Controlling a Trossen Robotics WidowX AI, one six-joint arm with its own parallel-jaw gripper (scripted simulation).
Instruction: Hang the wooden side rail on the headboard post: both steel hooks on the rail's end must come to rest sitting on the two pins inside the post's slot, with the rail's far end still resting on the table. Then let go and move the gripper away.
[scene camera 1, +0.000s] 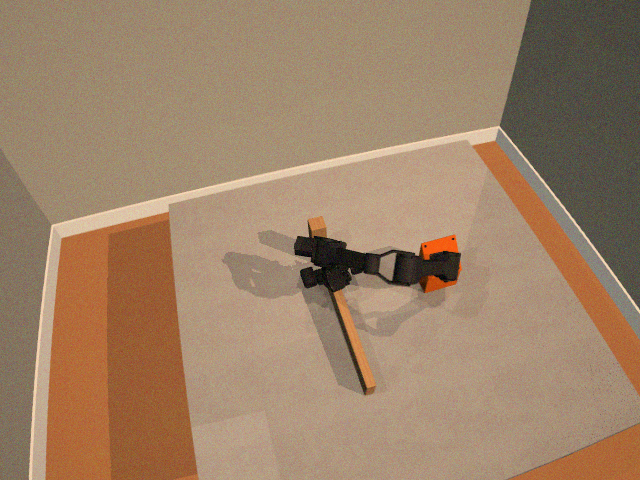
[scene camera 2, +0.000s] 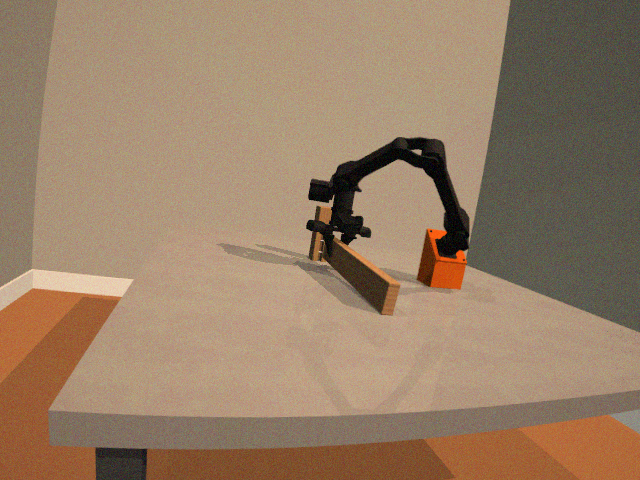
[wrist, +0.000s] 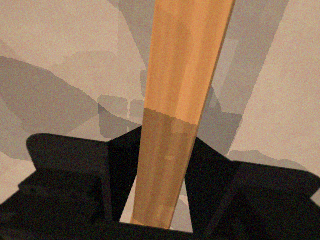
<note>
In view: my gripper (scene camera 2: 334, 257) and a wooden side rail (scene camera 2: 376, 286).
The wooden side rail shows as well in scene camera 1 (scene camera 1: 358, 357) and in the wrist view (wrist: 185, 49). My gripper is seen too in scene camera 1 (scene camera 1: 332, 285) and in the wrist view (wrist: 165, 130).
</note>
